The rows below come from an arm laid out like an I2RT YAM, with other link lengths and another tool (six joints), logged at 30 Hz.
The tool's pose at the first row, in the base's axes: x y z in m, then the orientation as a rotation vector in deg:
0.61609 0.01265 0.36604 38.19 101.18 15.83
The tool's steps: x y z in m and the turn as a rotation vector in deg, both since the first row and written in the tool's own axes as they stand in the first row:
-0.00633 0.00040 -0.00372 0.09 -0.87 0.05
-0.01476 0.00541 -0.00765 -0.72 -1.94 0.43
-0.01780 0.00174 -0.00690 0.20 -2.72 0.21
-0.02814 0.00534 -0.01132 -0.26 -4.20 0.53
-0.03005 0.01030 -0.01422 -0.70 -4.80 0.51
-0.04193 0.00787 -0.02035 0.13 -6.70 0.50
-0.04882 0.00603 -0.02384 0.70 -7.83 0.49
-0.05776 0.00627 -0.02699 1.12 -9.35 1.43
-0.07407 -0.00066 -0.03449 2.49 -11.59 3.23
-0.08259 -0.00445 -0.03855 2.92 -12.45 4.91
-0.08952 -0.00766 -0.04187 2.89 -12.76 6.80
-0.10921 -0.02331 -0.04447 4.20 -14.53 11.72
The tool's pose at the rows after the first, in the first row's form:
0.61377 0.00995 0.37247 38.33 100.36 15.46
0.61296 0.00982 0.38301 38.12 99.03 16.01
0.61310 0.00501 0.38337 38.60 98.57 14.78
0.61174 0.00273 0.39487 38.60 96.96 14.84
0.61078 0.00610 0.39981 38.28 96.29 14.98
0.60630 -0.00167 0.41001 38.90 94.67 13.56
0.60363 -0.00654 0.41568 39.31 93.72 12.65
0.60224 -0.01094 0.42397 40.44 92.08 12.36
0.59589 -0.02466 0.43587 42.97 89.69 11.57
0.59239 -0.03195 0.44204 44.72 88.43 12.00
0.58949 -0.03798 0.44700 46.33 87.52 13.15
0.58575 -0.06142 0.45571 51.41 84.42 14.60

